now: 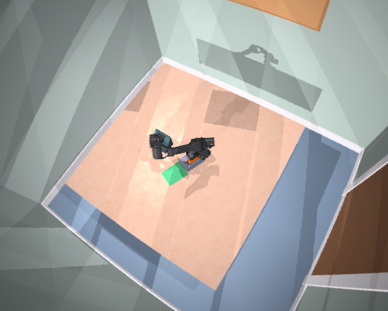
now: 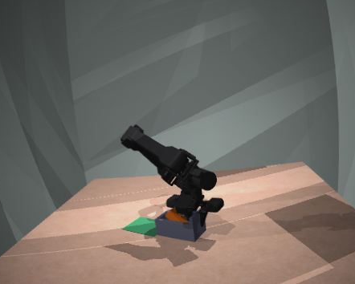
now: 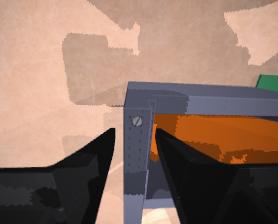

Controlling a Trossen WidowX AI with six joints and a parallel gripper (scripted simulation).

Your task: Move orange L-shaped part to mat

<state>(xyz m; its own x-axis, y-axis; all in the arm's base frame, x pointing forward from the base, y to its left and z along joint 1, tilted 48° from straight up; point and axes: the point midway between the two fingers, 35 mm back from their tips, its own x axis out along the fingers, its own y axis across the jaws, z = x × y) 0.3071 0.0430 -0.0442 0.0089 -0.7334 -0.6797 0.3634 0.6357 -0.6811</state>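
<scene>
The orange L-shaped part is 4 cm to the right of my gripper tip and 2 cm behind it. Round my gripper tip: green mat 21 cm to the right, 8 cm behind, 6 cm below.
</scene>
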